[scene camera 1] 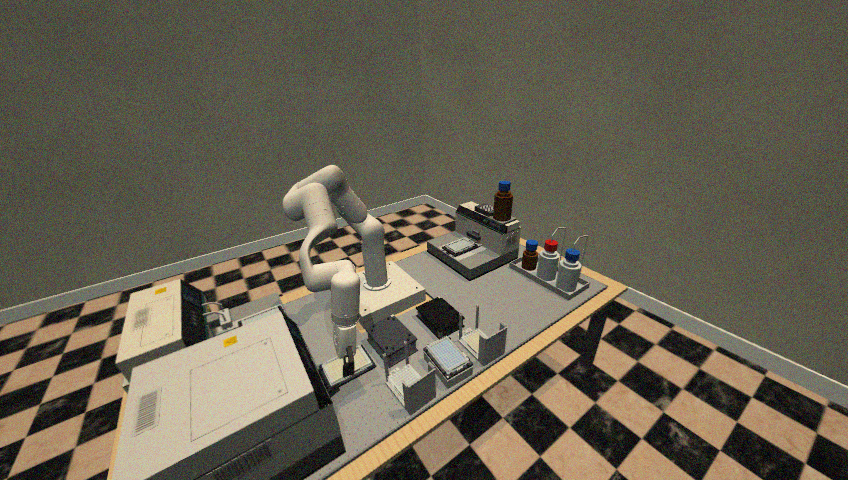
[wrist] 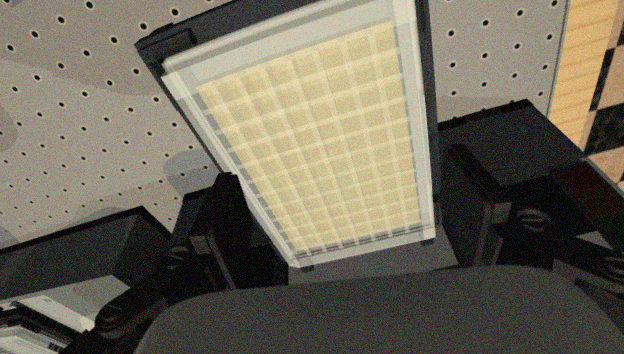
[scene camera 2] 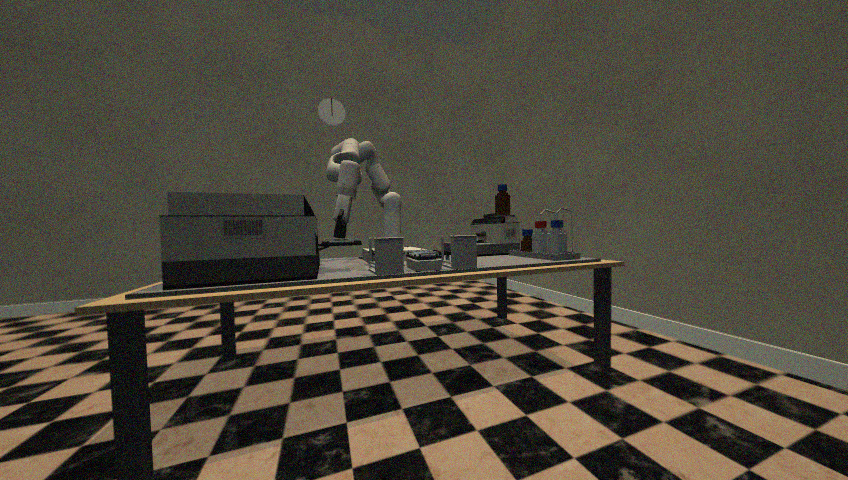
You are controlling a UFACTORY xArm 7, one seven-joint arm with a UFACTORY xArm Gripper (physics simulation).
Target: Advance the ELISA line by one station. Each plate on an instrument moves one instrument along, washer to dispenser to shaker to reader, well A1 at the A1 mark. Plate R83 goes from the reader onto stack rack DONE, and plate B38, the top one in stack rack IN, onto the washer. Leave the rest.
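Where they show: gripper, between the fingertips: [scene camera 1: 345,363] [wrist: 341,187] [scene camera 2: 339,238]; arm's base, origin of its link: [scene camera 1: 377,282].
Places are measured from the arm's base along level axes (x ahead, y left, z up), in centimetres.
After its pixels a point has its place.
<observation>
My gripper [scene camera 1: 348,367] {y -38.3, x 33.9, z 7.6 cm} [scene camera 2: 339,234] {y -38.3, x 33.9, z 7.6 cm} [wrist: 341,187] {y -38.3, x 33.9, z 7.6 cm} is open and empty. Its fingers stand apart over the near end of a yellow-welled plate [scene camera 1: 339,368] {y -40.1, x 33.4, z 6.8 cm} [wrist: 320,130] {y -35.8, x 34.3, z 6.8 cm}. The plate sits on the dark tray [wrist: 431,100] {y -37.4, x 38.7, z 5.9 cm} [scene camera 2: 345,242] {y -37.5, x 38.9, z 5.9 cm} extending from the large box instrument [scene camera 1: 208,380] {y -67.8, x 26.2, z 21.8 cm} [scene camera 2: 238,237] {y -70.3, x 43.4, z 8.8 cm}. Two stack racks [scene camera 1: 421,389] {y -26.8, x 54.0, z 2.7 cm} [scene camera 1: 495,340] {y 1.7, x 60.2, z 4.2 cm} [scene camera 2: 389,255] {y -26.7, x 54.0, z 1.4 cm} [scene camera 2: 463,252] {y 1.2, x 60.0, z 1.1 cm} stand near the front edge, with pale plates low in them. A blue-welled plate [scene camera 1: 448,354] {y -11.2, x 51.0, z 1.6 cm} lies on a low device between them. A pale plate [scene camera 1: 460,246] {y 44.3, x 12.6, z 4.2 cm} sits on the back-right instrument [scene camera 1: 473,267] {y 36.3, x 26.5, z 1.4 cm}. Plate labels and rack names are unreadable.
A dark block [scene camera 1: 390,336] {y -18.1, x 30.0, z 0.8 cm} and a black block [scene camera 1: 439,315] {y 2.7, x 34.8, z -0.6 cm} stand behind the racks. A smaller box instrument [scene camera 1: 155,324] {y -72.6, x -7.0, z 21.8 cm} is at the left. An amber bottle [scene camera 1: 503,205] {y 57.4, x 27.4, z 26.0 cm} [scene camera 2: 502,201] {y 57.9, x 27.9, z 25.8 cm} tops the back-right instrument. A bottle tray [scene camera 1: 574,292] {y 53.1, x 67.0, z -2.6 cm} stands near the right table edge.
</observation>
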